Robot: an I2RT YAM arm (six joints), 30 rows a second.
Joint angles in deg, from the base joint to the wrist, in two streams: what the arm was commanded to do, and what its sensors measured. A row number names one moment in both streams.
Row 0, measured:
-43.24 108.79 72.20 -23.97 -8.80 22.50
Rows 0 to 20, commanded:
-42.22 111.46 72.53 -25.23 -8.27 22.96
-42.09 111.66 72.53 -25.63 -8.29 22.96
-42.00 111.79 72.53 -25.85 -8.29 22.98
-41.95 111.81 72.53 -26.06 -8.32 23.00
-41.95 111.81 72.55 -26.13 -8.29 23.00
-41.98 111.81 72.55 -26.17 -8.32 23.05
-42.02 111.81 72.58 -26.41 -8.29 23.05
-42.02 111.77 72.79 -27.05 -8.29 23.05
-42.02 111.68 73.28 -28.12 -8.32 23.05
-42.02 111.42 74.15 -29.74 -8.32 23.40
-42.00 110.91 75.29 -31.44 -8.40 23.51
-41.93 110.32 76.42 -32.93 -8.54 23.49
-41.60 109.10 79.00 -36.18 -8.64 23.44
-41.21 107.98 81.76 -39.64 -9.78 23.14
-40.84 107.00 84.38 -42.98 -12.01 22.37
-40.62 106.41 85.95 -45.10 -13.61 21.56
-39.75 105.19 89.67 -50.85 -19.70 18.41
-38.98 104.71 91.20 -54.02 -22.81 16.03
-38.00 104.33 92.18 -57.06 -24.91 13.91
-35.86 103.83 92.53 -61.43 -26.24 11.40
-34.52 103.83 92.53 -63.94 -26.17 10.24
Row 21, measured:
-39.31 106.41 90.65 -56.55 -18.22 18.00
